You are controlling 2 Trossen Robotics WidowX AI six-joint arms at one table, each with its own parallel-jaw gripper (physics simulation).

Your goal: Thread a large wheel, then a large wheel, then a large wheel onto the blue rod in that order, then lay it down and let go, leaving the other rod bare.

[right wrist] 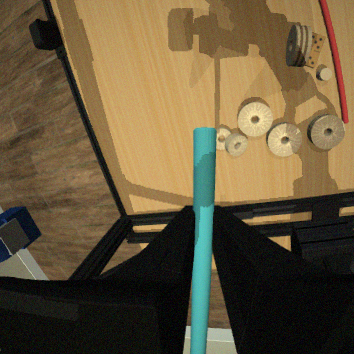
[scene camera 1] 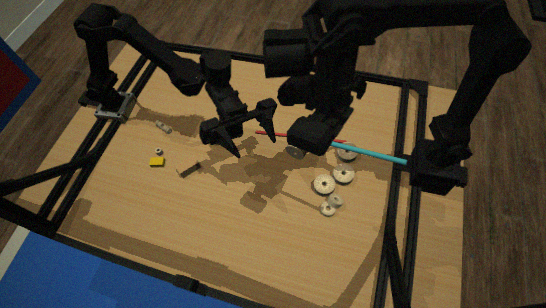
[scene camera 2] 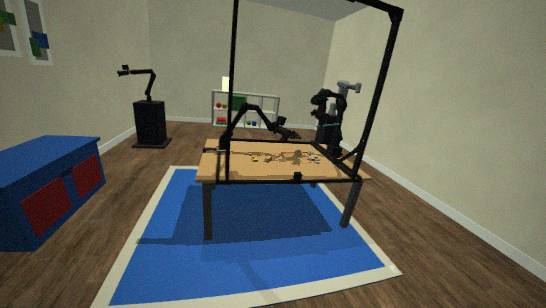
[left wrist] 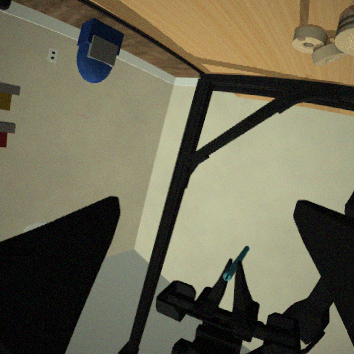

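Pixels of known places: left gripper, fingertip midpoint: [scene camera 1: 257, 149] [scene camera 2: 299, 138] [left wrist: 207, 206]; right gripper, fingertip midpoint: [right wrist: 201, 213] [scene camera 2: 320, 127] [left wrist: 234, 260]; left arm's base at its link origin: [scene camera 1: 113, 103] [scene camera 2: 223, 148]; right arm's base at its link origin: [right wrist: 330, 267] [scene camera 1: 440, 158] [scene camera 2: 335, 145].
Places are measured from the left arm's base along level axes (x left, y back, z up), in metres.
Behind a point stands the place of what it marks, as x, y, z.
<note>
My right gripper [left wrist: 234, 260] @[-0.220, -0.685, 0.252] [right wrist: 201, 213] @[-0.220, -0.685, 0.252] is shut on the blue rod [scene camera 1: 370, 152] @[-0.241, -0.760, 0.284] [left wrist: 242, 254] @[-0.235, -0.745, 0.272] [right wrist: 204, 170] @[-0.210, -0.662, 0.260], high above the table; no wheel shows on the rod's visible length. My left gripper [scene camera 1: 256, 148] @[-0.187, -0.541, 0.150] [left wrist: 207, 206] @[-0.187, -0.541, 0.150] is open and empty. Three large pale wheels, one [scene camera 1: 318, 186] @[-0.179, -0.682, -0.017] [right wrist: 246, 120] @[-0.182, -0.694, -0.016], another [scene camera 1: 338, 176] @[-0.143, -0.730, -0.017] [right wrist: 275, 141] @[-0.144, -0.742, -0.016] and a third [scene camera 1: 342, 154] @[-0.075, -0.735, -0.016] [right wrist: 317, 132] @[-0.076, -0.745, -0.016], lie flat on the table. The red rod [scene camera 1: 271, 133] [right wrist: 336, 60] @[-0.025, -0.644, -0.028] lies bare where visible; my right arm hides its middle in scene camera 1. Rod-held fingertips are hidden there.
Two small wheels [scene camera 1: 327, 209] @[-0.238, -0.712, -0.024] [right wrist: 236, 150] @[-0.211, -0.740, -0.016] lie by the large ones. A dark grooved wheel [scene camera 1: 295, 151] @[-0.096, -0.609, 0.004] [right wrist: 300, 46] @[-0.089, -0.613, 0.019] stands on edge near the red rod. A yellow block [scene camera 1: 156, 162] @[-0.174, -0.218, -0.022], a dark block [scene camera 1: 190, 170] @[-0.184, -0.327, -0.021] and a small cylinder [scene camera 1: 163, 127] @[-0.057, -0.196, -0.018] lie left. Black frame bars [scene camera 1: 392, 200] @[-0.190, -0.871, -0.017] border the table.
</note>
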